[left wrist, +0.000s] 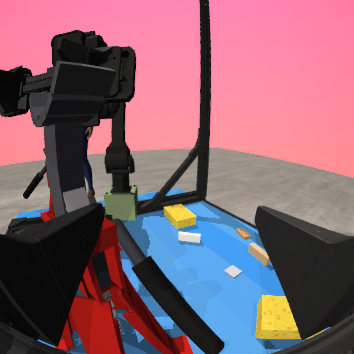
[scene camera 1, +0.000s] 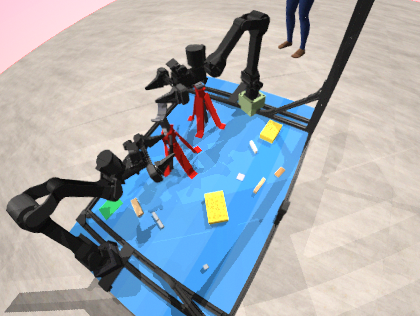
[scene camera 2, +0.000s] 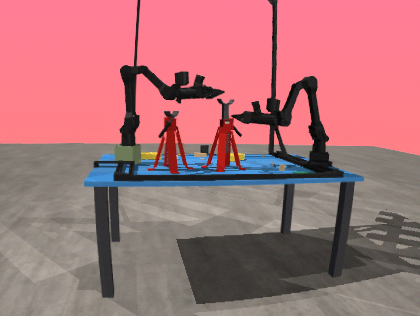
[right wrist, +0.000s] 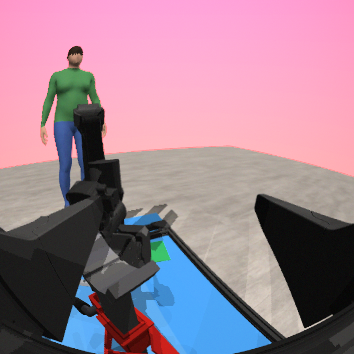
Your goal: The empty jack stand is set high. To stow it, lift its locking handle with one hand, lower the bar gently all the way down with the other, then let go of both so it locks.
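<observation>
The high jack stand point(scene camera 1: 186, 161) point(scene camera 2: 222, 150) point(right wrist: 142, 334) has red legs; its grey bar point(scene camera 2: 225, 111) point(left wrist: 66, 165) point(right wrist: 120, 307) stands well up, topped by a saddle point(scene camera 1: 161, 113) point(left wrist: 82, 90). Its black locking handle point(scene camera 2: 238, 131) point(left wrist: 175, 305) slopes downward. My left gripper point(scene camera 1: 169, 147) point(scene camera 2: 234, 117) point(left wrist: 181, 213) is open and empty beside the stand's top; the handle shows low between its fingers in the left wrist view, not gripped. My right gripper point(scene camera 1: 151, 93) point(scene camera 2: 223, 92) point(right wrist: 180, 203) is open and empty, a little above the saddle in scene camera 2.
A second red jack stand point(scene camera 1: 200, 112) point(scene camera 2: 171, 150) with a low saddle stands close by. A pale green box point(scene camera 1: 251, 103) point(scene camera 2: 128, 153) point(left wrist: 121, 202) is at the right arm's base. Yellow sponges point(scene camera 1: 216, 207) point(left wrist: 180, 216) and small blocks lie on the table. A black frame borders it.
</observation>
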